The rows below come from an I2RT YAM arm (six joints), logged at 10 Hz.
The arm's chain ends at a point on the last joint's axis. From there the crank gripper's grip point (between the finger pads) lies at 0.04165 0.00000 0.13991 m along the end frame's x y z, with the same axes.
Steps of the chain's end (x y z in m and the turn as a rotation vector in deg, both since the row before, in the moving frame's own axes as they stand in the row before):
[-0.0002 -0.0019 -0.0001 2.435 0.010 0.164]
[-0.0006 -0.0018 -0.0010 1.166 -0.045 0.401]
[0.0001 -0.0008 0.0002 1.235 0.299 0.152]
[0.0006 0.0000 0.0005 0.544 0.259 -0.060]
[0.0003 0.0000 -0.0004 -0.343 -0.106 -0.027]
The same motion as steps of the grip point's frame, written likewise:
[-0.0002 -0.0077 -0.0002 2.435 0.010 0.164]
[-0.0007 -0.0044 -0.0010 1.166 -0.045 0.401]
[0.0008 -0.0037 -0.0001 1.235 0.299 0.152]
[0.0012 -0.0014 0.0003 0.544 0.259 -0.060]
[0.0000 0.0008 -0.0003 -0.343 -0.106 -0.027]

